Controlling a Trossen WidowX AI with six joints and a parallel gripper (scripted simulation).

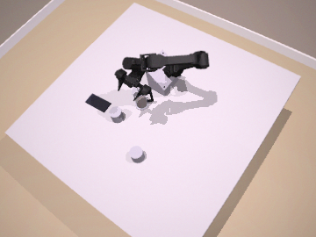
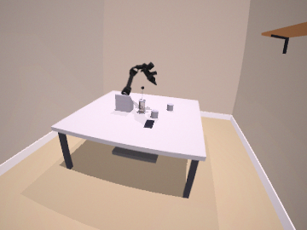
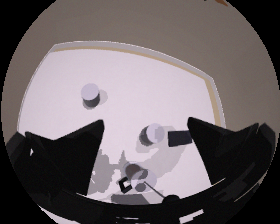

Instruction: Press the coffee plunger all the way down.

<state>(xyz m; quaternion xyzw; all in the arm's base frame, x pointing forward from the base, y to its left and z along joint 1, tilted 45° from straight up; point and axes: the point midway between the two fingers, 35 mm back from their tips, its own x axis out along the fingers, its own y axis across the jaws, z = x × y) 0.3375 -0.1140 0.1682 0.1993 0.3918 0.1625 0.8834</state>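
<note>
Now: the coffee press 170 mm below my gripper tip, 130 mm behind it and 50 mm to the right of it.
</note>
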